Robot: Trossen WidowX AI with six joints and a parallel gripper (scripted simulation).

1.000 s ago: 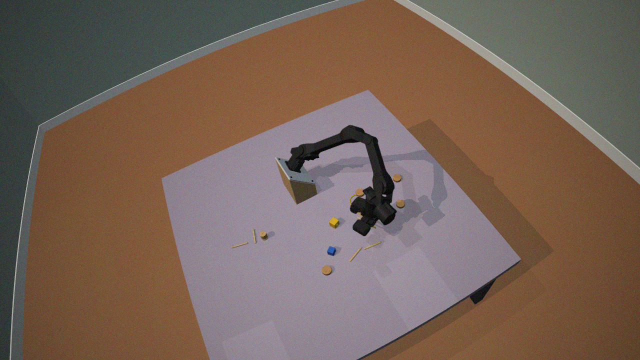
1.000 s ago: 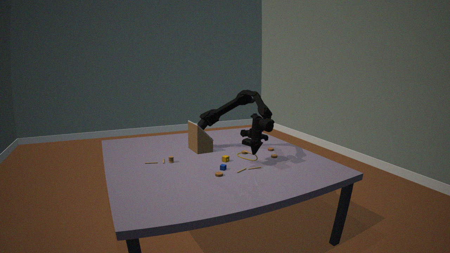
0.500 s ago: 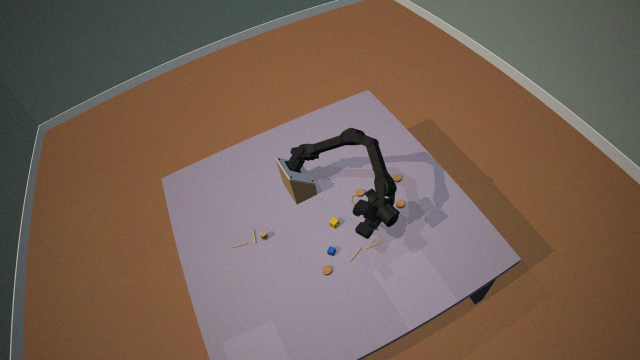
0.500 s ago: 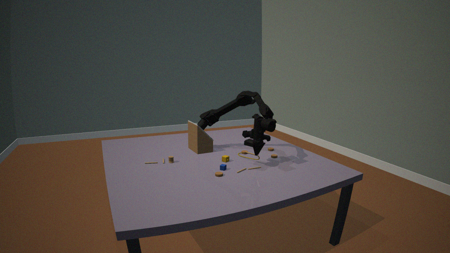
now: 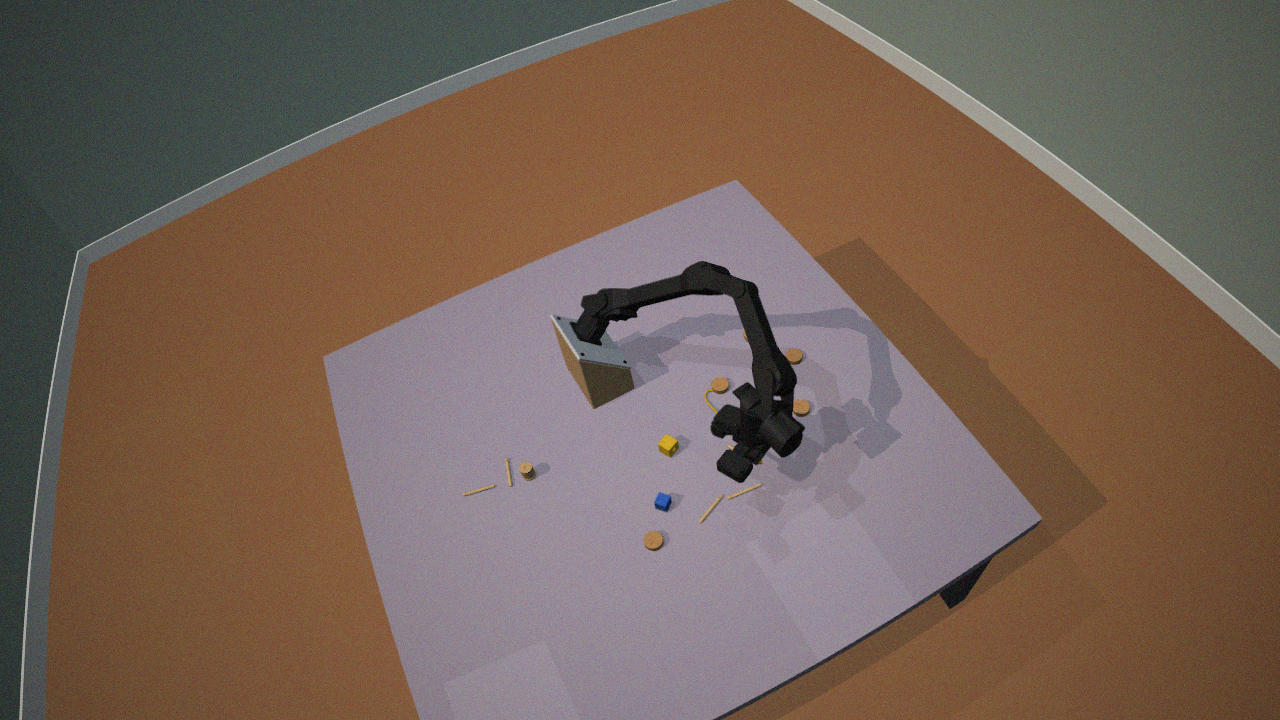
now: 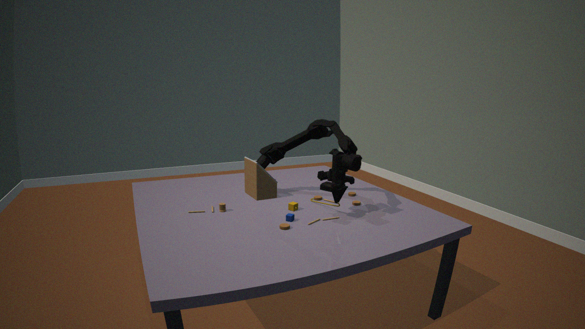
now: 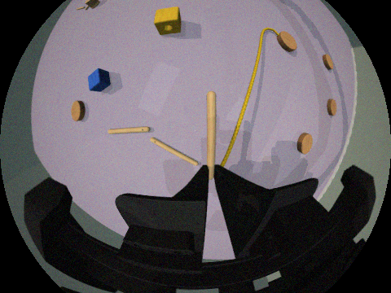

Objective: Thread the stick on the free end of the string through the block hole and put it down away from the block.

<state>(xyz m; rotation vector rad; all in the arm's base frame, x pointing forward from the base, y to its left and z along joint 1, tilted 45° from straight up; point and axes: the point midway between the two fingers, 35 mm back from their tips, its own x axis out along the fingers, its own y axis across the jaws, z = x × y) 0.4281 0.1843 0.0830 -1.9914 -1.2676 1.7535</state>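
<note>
Now: the yellow block 15 cm behind my gripper tip, 13 cm to the right of it and 4 cm below it. From my gripper tip the other things lie so: blue cube 20 cm to the right, 5 cm below, 3 cm behind; then round wooden button 24 cm behind, 5 cm below, 4 cm to the left; then thin wooden stick 1 cm to the right, 1 cm behind.
</note>
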